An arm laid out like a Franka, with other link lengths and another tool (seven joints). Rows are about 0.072 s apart.
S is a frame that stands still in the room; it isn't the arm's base.
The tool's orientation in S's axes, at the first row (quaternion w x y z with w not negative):
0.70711, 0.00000, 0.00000, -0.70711
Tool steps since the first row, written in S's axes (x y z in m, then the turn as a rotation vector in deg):
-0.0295, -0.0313, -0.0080, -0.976, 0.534, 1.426
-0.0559, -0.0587, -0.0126, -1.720, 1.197, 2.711
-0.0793, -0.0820, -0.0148, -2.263, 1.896, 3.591
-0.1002, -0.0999, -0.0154, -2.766, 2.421, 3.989
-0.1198, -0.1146, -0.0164, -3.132, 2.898, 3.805
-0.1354, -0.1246, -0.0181, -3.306, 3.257, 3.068
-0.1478, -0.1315, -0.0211, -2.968, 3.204, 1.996
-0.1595, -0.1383, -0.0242, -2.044, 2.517, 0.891
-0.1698, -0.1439, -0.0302, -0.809, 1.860, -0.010
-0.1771, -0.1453, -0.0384, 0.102, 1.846, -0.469
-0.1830, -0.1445, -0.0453, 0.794, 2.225, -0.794
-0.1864, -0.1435, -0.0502, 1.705, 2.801, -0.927
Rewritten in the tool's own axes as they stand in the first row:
0.0313, -0.0295, -0.0080, -0.534, -0.976, 1.426
0.0587, -0.0559, -0.0126, -1.197, -1.720, 2.711
0.0820, -0.0793, -0.0148, -1.896, -2.263, 3.591
0.0999, -0.1002, -0.0154, -2.421, -2.766, 3.989
0.1146, -0.1198, -0.0164, -2.898, -3.132, 3.805
0.1246, -0.1354, -0.0181, -3.257, -3.306, 3.068
0.1315, -0.1478, -0.0211, -3.204, -2.968, 1.996
0.1383, -0.1595, -0.0242, -2.517, -2.044, 0.891
0.1439, -0.1698, -0.0302, -1.860, -0.809, -0.010
0.1453, -0.1771, -0.0384, -1.846, 0.102, -0.469
0.1445, -0.1830, -0.0453, -2.225, 0.794, -0.794
0.1435, -0.1864, -0.0502, -2.801, 1.705, -0.927

